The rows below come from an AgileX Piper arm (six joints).
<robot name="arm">
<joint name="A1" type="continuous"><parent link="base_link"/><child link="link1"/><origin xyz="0 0 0.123"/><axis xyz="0 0 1"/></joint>
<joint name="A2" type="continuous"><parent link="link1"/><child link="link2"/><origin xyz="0 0 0"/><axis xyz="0 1 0"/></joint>
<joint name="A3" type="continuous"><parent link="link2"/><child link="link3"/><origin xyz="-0.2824 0 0.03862"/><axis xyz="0 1 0"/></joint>
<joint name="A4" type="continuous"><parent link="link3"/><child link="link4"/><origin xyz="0.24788 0 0.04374"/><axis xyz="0.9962 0 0.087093"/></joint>
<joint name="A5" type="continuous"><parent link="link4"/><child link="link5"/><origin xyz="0 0 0"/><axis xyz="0 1 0"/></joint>
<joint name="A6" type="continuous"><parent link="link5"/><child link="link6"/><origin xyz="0.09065 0 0.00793"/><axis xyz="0.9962 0 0.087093"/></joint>
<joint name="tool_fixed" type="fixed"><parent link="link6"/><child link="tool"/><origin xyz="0 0 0" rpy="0 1.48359 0"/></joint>
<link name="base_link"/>
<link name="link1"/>
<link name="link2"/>
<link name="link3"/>
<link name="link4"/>
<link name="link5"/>
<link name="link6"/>
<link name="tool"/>
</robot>
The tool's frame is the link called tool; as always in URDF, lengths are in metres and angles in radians. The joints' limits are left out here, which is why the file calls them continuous.
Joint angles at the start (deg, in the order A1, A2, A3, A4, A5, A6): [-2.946, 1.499, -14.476, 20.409, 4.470, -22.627]
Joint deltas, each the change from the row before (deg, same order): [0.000, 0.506, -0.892, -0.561, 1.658, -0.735]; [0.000, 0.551, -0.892, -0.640, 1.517, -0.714]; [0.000, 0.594, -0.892, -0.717, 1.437, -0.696]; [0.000, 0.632, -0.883, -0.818, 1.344, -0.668]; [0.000, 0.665, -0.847, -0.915, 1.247, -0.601]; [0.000, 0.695, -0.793, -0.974, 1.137, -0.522]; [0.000, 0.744, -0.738, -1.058, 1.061, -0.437]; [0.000, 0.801, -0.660, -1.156, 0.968, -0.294]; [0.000, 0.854, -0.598, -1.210, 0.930, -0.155]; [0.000, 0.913, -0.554, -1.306, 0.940, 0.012]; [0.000, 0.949, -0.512, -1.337, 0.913, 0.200]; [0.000, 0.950, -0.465, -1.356, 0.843, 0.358]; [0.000, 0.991, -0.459, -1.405, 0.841, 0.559]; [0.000, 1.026, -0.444, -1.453, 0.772, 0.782]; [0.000, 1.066, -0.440, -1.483, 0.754, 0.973]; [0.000, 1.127, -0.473, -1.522, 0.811, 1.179]
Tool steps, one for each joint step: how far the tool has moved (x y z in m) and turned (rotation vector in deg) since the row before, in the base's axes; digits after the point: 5 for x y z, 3 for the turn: [0.00020, 0.00082, 0.00220, -1.365, 1.219, 0.200]; [0.00026, 0.00067, 0.00233, -1.409, 1.134, 0.129]; [0.00035, 0.00056, 0.00239, -1.456, 1.106, 0.076]; [0.00045, 0.00042, 0.00241, -1.514, 1.071, 0.012]; [0.00061, 0.00028, 0.00230, -1.526, 1.055, -0.046]; [0.00080, 0.00014, 0.00211, -1.489, 1.040, -0.094]; [0.00106, 0.00000, 0.00185, -1.470, 1.080, -0.141]; [0.00140, -0.00015, 0.00149, -1.404, 1.136, -0.190]; [0.00170, -0.00026, 0.00113, -1.304, 1.222, -0.214]; [0.00199, -0.00038, 0.00079, -1.218, 1.344, -0.243]; [0.00219, -0.00048, 0.00053, -1.050, 1.401, -0.264]; [0.00228, -0.00058, 0.00035, -0.903, 1.383, -0.294]; [0.00242, -0.00067, 0.00025, -0.742, 1.430, -0.329]; [0.00256, -0.00078, 0.00022, -0.561, 1.409, -0.380]; [0.00270, -0.00087, 0.00015, -0.397, 1.428, -0.427]; [0.00285, -0.00095, 0.00016, -0.227, 1.502, -0.481]
